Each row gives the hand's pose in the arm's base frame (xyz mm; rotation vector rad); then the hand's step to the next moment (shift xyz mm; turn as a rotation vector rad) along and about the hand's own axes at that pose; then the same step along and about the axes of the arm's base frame.
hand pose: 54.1 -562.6 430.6 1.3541 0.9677 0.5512
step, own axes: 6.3 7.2 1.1 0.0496 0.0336 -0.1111
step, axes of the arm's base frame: 5.6 5.8 5.3 -0.0597 0.1079 0.0269
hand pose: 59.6 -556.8 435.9 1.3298 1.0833 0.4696
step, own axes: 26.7 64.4 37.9 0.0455 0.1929 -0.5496
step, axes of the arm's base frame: 62.9 16.7 45.4 -0.3811 0.3789 0.2293
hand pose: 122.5 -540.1 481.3 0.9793 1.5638 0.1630
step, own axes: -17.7 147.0 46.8 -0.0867 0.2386 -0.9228
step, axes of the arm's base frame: 110.7 62.1 89.4 -0.6942 0.4753 0.4562
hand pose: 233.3 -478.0 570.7 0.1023 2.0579 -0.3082
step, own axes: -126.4 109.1 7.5 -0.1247 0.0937 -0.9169
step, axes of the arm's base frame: 89.9 110.4 87.7 -0.6998 0.3363 0.5121
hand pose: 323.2 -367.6 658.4 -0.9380 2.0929 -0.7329
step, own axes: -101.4 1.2 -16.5 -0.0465 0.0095 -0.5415
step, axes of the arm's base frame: 35.0 84.5 46.8 -0.4086 0.1508 0.3253
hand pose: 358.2 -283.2 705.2 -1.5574 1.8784 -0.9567
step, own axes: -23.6 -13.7 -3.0 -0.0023 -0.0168 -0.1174
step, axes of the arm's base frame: 11.0 22.4 11.5 -0.0786 0.0234 0.0857
